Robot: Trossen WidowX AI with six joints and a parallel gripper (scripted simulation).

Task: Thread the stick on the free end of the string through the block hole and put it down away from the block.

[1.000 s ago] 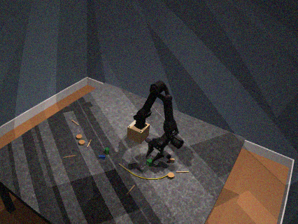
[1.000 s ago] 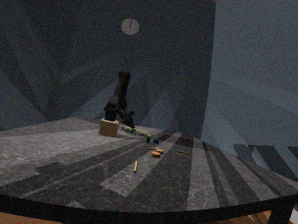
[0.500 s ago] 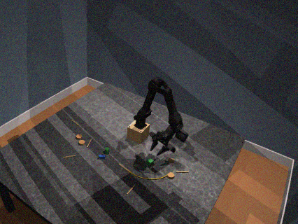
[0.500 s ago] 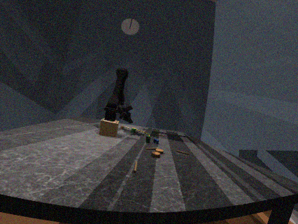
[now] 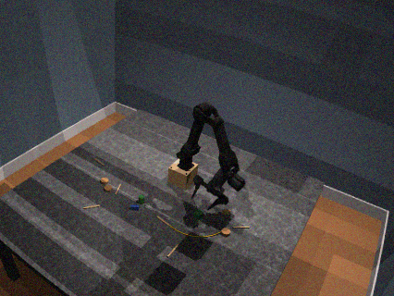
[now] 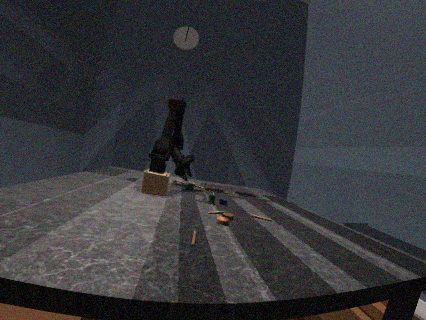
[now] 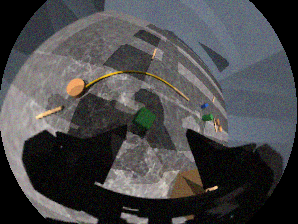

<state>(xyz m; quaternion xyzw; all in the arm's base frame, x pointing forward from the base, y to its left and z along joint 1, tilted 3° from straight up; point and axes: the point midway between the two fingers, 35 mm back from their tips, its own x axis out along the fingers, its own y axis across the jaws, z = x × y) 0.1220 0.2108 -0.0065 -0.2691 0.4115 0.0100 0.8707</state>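
Right now my gripper tip is 20 mm short of the green block, 10 mm to the right of it and 40 mm above it. From my gripper tip the other things lie so: round wooden button (10 mm ahead, 170 mm to the left, 50 mm below); then small wooden piece (90 mm behind, 100 mm to the left, 50 mm below); then thin wooden stick (150 mm ahead, 70 mm to the right, 60 mm below).
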